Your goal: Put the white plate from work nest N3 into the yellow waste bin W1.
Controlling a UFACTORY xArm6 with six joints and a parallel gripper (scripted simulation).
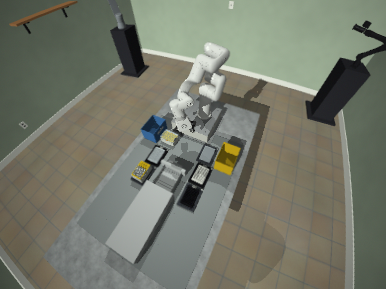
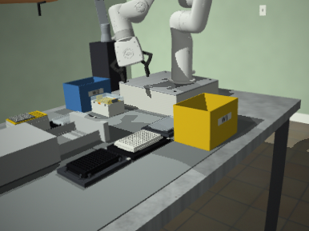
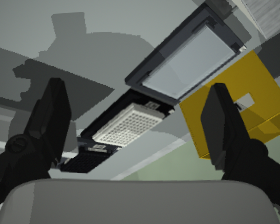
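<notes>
The white plate is 22 cm ahead of my hand, 18 cm to the left of it and 14 cm below it. The rest, counted from my hand: black nest: 22 cm ahead, 18 cm to the left, 16 cm below; then yellow bin W1: 33 cm to the left, 12 cm below, 5 cm ahead; then blue bin: 31 cm to the right, 12 cm below, 2 cm behind.
</notes>
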